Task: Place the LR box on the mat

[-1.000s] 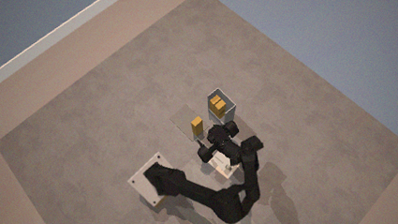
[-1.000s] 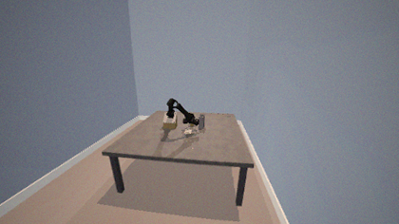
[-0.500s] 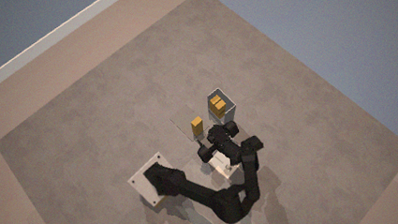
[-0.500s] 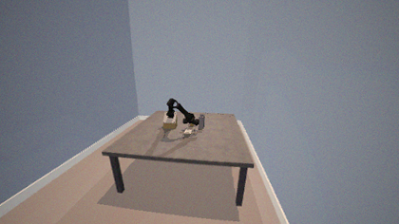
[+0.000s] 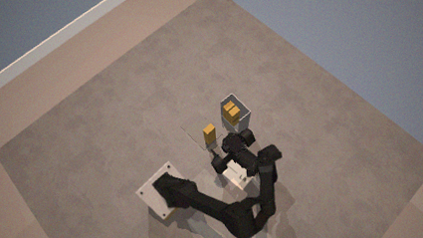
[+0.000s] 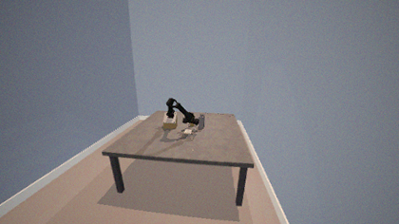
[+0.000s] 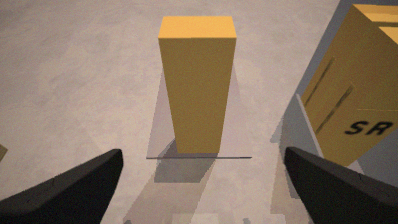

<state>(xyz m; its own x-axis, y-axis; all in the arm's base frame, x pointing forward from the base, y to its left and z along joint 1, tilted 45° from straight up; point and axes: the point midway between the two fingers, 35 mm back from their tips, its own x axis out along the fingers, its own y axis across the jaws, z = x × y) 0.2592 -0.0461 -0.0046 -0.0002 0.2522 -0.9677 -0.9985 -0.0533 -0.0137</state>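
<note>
My gripper tip is 110 mm to the right of the grey mat and 70 mm above it.
</note>
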